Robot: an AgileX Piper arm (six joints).
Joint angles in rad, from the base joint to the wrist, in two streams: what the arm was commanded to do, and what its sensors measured. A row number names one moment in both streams.
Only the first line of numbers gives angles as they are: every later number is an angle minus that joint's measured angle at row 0.
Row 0, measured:
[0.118 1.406 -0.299 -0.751 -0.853 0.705]
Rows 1 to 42, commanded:
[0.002 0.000 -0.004 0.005 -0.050 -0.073]
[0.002 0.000 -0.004 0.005 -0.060 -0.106]
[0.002 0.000 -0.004 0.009 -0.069 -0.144]
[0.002 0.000 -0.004 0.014 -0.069 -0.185]
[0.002 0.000 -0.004 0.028 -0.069 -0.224]
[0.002 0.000 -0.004 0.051 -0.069 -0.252]
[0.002 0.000 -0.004 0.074 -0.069 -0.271]
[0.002 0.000 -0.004 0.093 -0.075 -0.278]
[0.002 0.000 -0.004 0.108 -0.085 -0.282]
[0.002 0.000 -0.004 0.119 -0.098 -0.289]
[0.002 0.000 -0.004 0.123 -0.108 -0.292]
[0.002 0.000 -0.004 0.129 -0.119 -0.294]
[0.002 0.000 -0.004 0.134 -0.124 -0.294]
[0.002 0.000 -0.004 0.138 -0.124 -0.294]
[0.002 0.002 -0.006 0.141 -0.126 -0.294]
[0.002 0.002 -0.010 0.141 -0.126 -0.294]
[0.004 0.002 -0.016 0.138 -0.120 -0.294]
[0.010 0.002 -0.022 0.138 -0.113 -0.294]
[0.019 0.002 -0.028 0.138 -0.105 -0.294]
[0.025 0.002 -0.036 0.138 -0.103 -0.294]
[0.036 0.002 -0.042 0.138 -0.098 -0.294]
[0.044 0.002 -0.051 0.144 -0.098 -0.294]
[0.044 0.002 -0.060 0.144 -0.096 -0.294]
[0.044 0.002 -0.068 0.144 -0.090 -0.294]
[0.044 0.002 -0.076 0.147 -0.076 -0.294]
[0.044 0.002 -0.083 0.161 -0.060 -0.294]
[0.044 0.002 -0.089 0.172 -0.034 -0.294]
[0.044 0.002 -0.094 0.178 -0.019 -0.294]
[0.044 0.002 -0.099 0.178 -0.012 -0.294]
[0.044 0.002 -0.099 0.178 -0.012 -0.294]
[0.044 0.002 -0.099 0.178 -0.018 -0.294]
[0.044 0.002 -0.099 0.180 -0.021 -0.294]
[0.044 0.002 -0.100 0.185 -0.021 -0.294]
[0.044 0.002 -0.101 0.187 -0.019 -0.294]
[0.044 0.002 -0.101 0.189 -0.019 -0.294]
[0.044 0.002 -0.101 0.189 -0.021 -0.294]
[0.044 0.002 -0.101 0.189 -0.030 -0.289]
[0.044 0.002 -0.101 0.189 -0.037 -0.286]
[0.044 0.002 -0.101 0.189 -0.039 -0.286]
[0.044 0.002 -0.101 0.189 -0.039 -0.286]
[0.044 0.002 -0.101 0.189 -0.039 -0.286]
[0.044 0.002 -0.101 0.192 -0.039 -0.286]
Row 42, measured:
[0.042 0.002 -0.097 0.185 -0.028 -0.285]
